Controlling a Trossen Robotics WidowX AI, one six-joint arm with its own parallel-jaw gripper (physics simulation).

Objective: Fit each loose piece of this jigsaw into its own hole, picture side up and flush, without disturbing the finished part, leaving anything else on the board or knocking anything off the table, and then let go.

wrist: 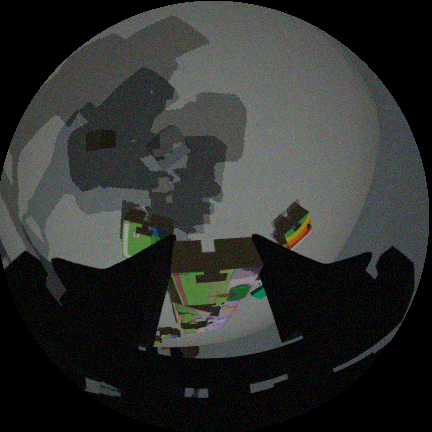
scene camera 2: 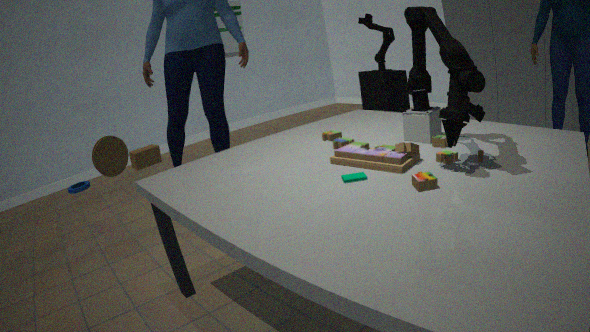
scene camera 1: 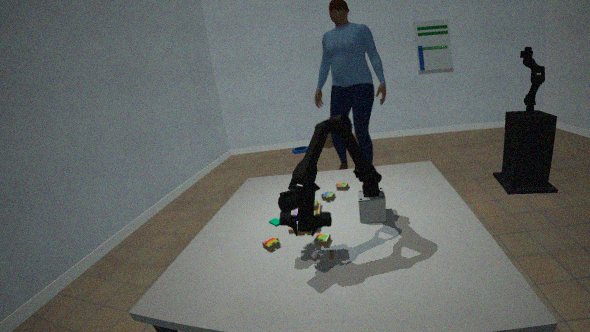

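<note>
My gripper (scene camera 1: 306, 231) (scene camera 2: 452, 144) (wrist: 213, 239) is shut on a brown-sided jigsaw piece with a green and lilac picture and a tree (scene camera 2: 440, 140) (wrist: 202, 287), held above the table beyond the board's right end in scene camera 2. The wooden board (scene camera 2: 365, 165) holds the lilac and green finished part; a brown-sided piece (scene camera 2: 407, 148) sticks up at its right end. Loose on the table are a rainbow piece (scene camera 1: 271, 244) (scene camera 2: 424, 181) (wrist: 299, 230), a green one (scene camera 1: 322, 238) (scene camera 2: 446, 156) (wrist: 137, 242) and two at the back (scene camera 1: 328, 196) (scene camera 2: 343, 143), (scene camera 1: 342, 186) (scene camera 2: 331, 135). The arm hides much of the board in scene camera 1.
A flat teal tile (scene camera 1: 274, 221) (scene camera 2: 354, 177) (wrist: 258, 292) lies beside the board. A small brown block (scene camera 1: 331, 254) (scene camera 2: 480, 156) (wrist: 101, 140) stands in the arm's shadow. The arm's pale base block (scene camera 1: 372, 208) (scene camera 2: 421, 127) is on the table. A person (scene camera 1: 348, 60) (scene camera 2: 195, 85) stands beyond the table.
</note>
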